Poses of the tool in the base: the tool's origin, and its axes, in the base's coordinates. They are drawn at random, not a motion.
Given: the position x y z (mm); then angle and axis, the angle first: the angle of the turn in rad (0 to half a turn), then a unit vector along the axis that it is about.
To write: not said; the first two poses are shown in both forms.
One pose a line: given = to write
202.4 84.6 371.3 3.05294 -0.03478 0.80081 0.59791 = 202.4 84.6 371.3 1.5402 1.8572 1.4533
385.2 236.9 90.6 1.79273 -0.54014 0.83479 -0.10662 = 385.2 236.9 90.6 0.4417 1.7785 -0.7069
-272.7 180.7 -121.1 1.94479 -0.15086 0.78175 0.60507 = -272.7 180.7 -121.1 0.9165 1.4359 0.5352
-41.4 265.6 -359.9 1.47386 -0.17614 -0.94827 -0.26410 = -41.4 265.6 -359.9 2.7227 1.4103 3.0900
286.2 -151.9 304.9 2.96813 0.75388 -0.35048 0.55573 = 286.2 -151.9 304.9 -0.5904 1.9519 -2.8616
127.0 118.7 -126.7 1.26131 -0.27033 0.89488 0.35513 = 127.0 118.7 -126.7 0.5471 1.1677 -0.0397
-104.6 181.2 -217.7 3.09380 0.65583 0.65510 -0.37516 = -104.6 181.2 -217.7 -2.2931 2.3710 -0.7212
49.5 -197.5 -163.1 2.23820 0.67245 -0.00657 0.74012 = 49.5 -197.5 -163.1 -0.5900 1.2996 2.5711
